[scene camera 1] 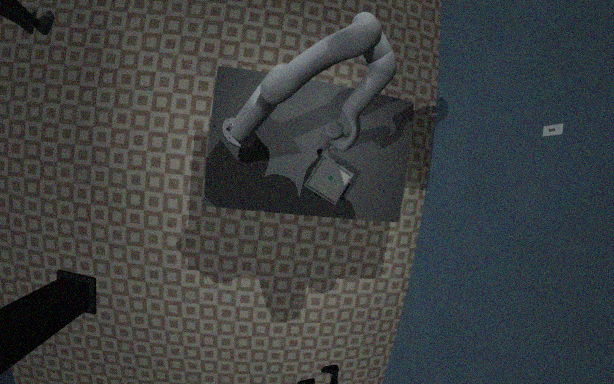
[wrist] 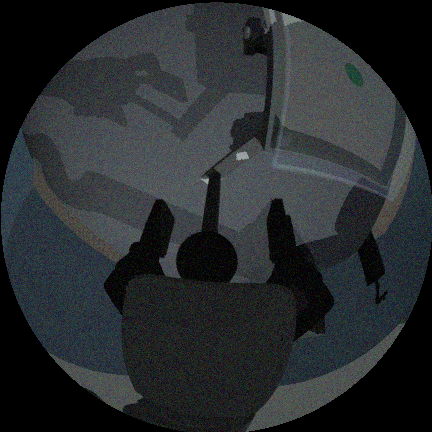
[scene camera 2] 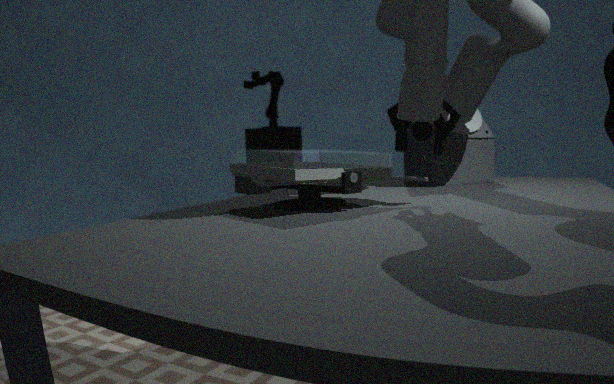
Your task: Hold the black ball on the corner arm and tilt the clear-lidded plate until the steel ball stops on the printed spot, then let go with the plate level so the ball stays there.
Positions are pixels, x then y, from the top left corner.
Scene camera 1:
square clear-lidded plate: 328, 179
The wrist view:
gripper: 217, 208
square clear-lidded plate: 320, 118
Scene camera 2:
square clear-lidded plate: 289, 166
